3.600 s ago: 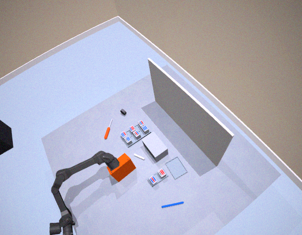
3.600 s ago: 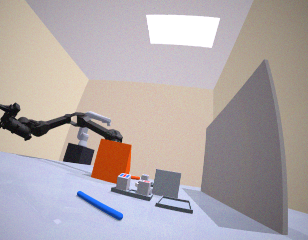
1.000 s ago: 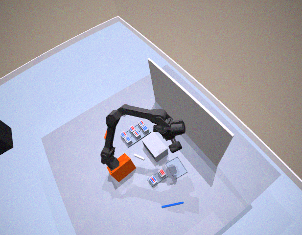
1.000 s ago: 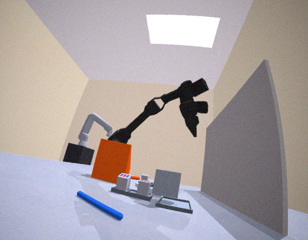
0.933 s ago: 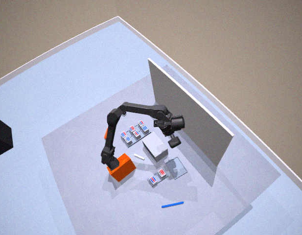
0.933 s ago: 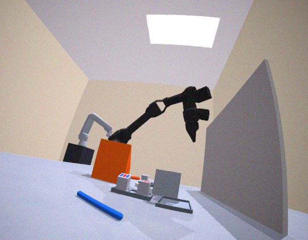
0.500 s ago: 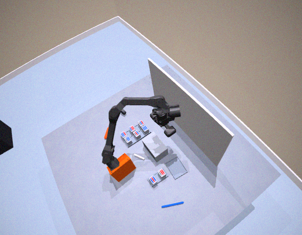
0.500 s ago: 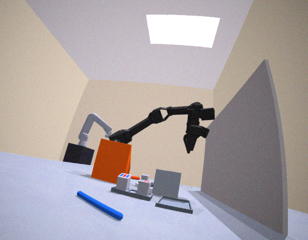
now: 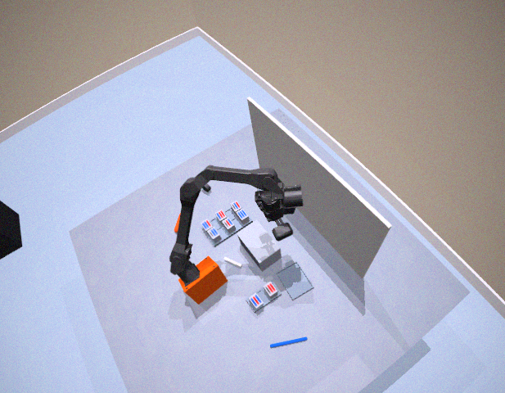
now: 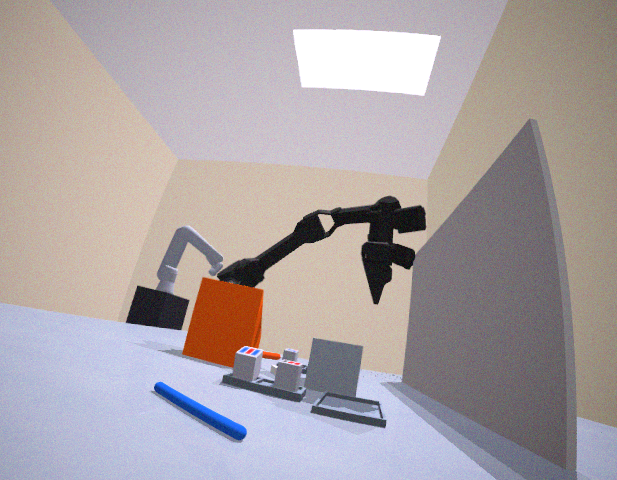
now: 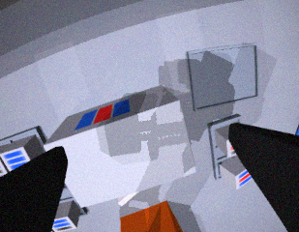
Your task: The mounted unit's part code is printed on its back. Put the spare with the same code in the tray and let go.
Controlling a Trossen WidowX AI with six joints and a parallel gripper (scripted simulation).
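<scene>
Right now the spare is 19 cm behind my gripper tip, 16 cm to the right of it and 15 cm below it. Round my gripper tip: white panel 18 cm ahead, 5 cm to the left, 3 cm above; grey mounted unit 7 cm behind, 4 cm to the left, 15 cm below; shallow tray 2 cm behind, 16 cm to the right, 20 cm below.
</scene>
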